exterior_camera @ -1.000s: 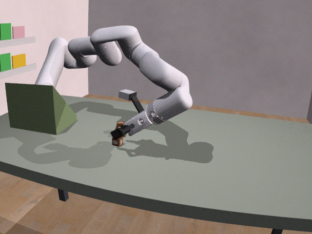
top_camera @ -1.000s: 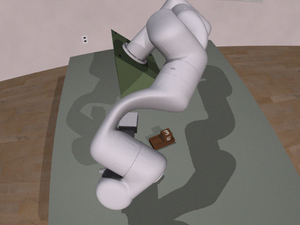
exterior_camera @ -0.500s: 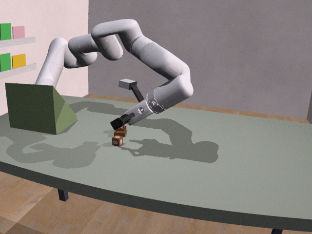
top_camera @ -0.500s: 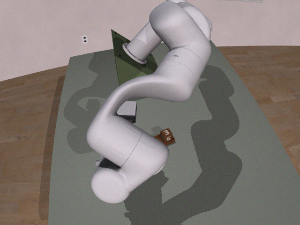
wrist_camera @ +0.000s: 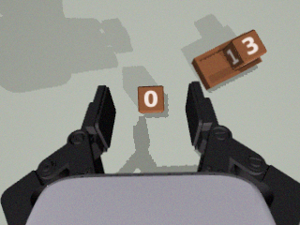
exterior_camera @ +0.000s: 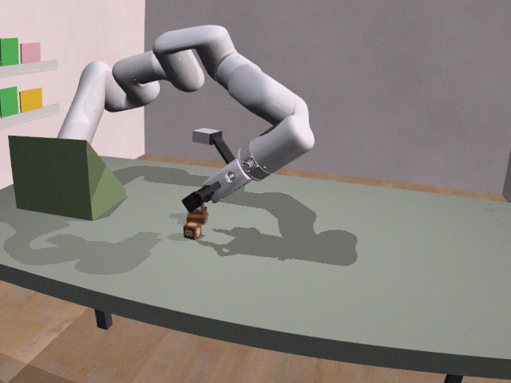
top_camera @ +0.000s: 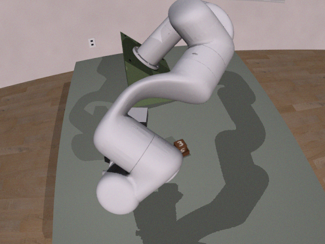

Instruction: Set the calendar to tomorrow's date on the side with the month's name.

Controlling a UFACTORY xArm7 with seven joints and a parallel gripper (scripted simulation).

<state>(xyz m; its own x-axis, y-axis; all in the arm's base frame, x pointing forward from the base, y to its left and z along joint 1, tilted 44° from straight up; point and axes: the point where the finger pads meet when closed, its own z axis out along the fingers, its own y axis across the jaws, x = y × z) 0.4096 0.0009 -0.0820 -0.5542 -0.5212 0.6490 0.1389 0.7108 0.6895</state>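
The brown cube is 80 mm below my hand and 20 mm behind it. The rest, counted from my hand: tray (110 mm to the left, 90 mm below, 50 mm behind).
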